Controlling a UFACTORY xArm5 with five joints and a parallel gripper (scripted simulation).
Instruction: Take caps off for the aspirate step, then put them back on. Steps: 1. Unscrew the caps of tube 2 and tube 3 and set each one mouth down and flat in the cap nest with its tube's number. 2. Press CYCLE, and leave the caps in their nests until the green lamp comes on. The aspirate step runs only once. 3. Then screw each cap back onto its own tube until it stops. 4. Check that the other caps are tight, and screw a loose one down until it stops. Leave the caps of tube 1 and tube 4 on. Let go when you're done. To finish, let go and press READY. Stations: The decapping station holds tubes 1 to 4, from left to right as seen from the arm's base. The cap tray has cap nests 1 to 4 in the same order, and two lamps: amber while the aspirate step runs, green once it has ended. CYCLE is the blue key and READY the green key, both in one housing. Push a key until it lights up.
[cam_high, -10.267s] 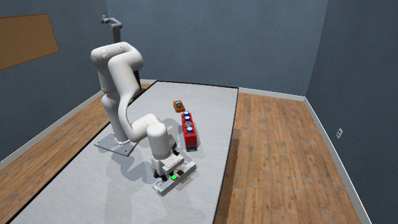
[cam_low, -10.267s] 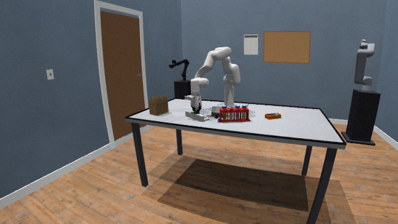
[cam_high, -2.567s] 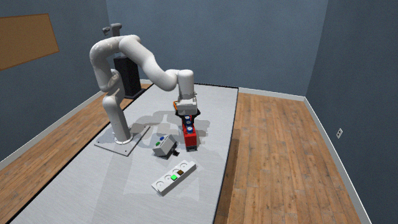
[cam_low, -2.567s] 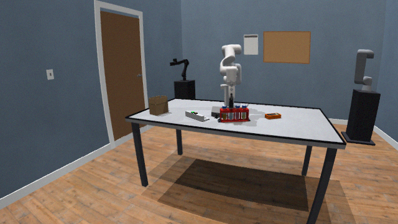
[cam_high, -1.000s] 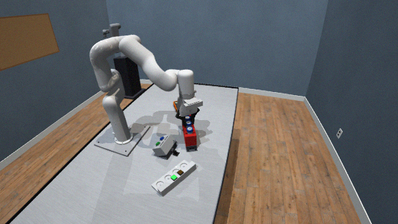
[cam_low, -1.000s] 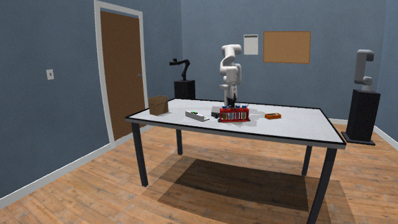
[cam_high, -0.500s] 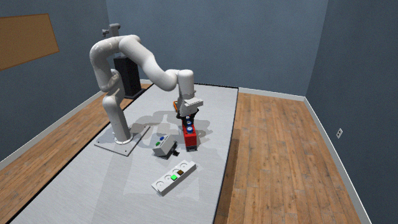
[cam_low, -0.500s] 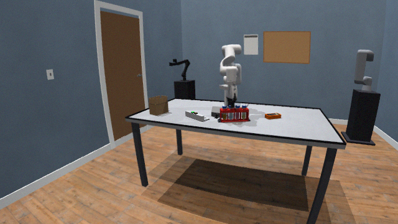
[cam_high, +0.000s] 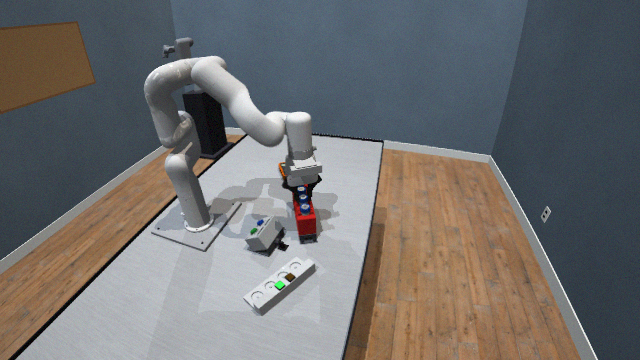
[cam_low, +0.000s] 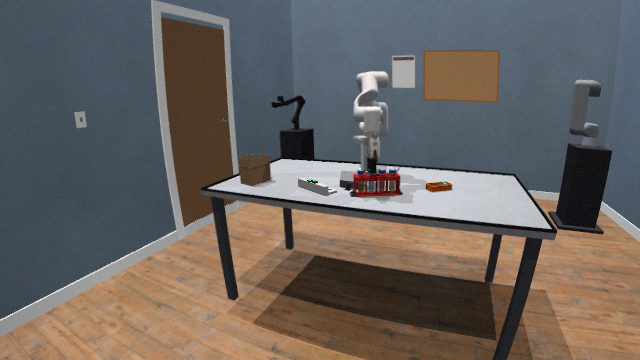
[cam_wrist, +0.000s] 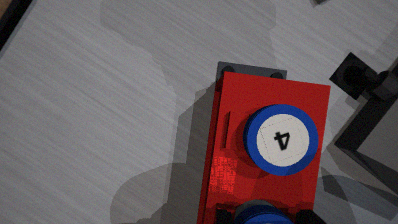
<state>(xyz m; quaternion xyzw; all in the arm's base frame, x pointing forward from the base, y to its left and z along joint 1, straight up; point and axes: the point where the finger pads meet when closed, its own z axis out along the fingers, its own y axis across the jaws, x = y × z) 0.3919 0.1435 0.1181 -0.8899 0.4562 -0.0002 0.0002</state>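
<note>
Right now the blue-rimmed cap is 50 mm to the left of my hand, 20 mm below it and 20 mm behind it. The rest, counted from my hand: grey key housing: 130 mm to the right, 100 mm behind, 80 mm below; then blue key: 120 mm behind, 110 mm to the right, 60 mm below; then green key: 160 mm to the right, 120 mm behind, 60 mm below.
</note>
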